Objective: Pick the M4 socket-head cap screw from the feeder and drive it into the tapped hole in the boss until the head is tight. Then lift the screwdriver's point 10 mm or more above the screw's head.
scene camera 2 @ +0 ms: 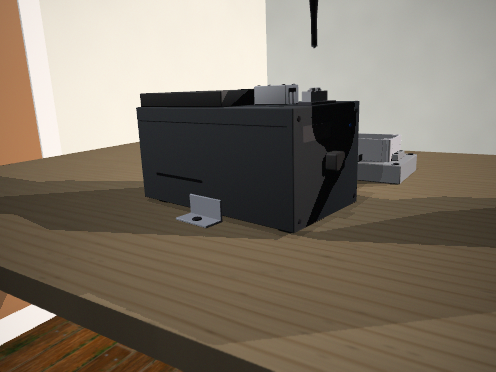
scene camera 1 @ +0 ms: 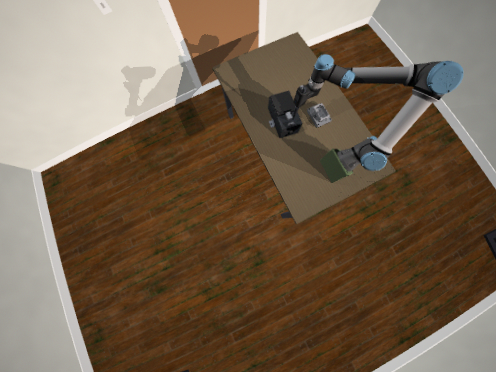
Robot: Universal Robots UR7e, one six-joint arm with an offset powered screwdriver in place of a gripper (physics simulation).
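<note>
Through scene camera 2 I see a black cover [scene camera 2: 216,98], and along with the cover I can see a grey base plate [scene camera 2: 373,171].
</note>
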